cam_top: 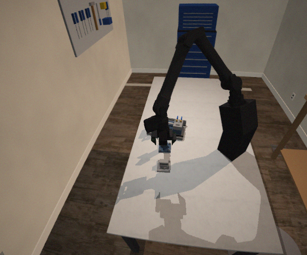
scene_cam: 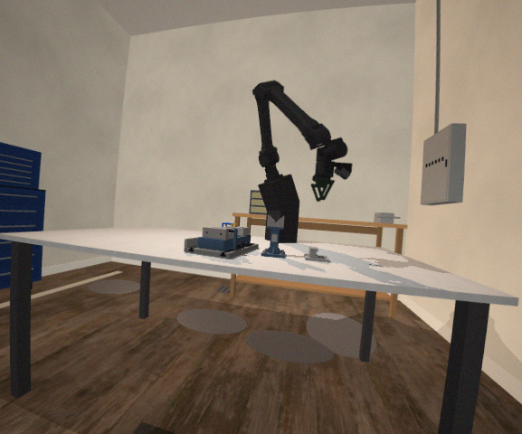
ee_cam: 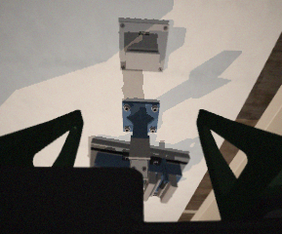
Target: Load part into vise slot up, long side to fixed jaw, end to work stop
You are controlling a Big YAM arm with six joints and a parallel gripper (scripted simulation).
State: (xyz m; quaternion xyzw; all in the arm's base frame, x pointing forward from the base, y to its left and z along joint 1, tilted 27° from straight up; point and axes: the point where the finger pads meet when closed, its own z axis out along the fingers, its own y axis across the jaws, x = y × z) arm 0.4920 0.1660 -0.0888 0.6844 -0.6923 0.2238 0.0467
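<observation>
The part lies 10 mm to the right of my hand and 210 mm below it. Round my hand: post 10 mm behind, 170 mm to the right, 180 mm below; then infeed plate 240 mm below; then work stop rod 40 mm ahead, 340 mm to the right, 150 mm below.
</observation>
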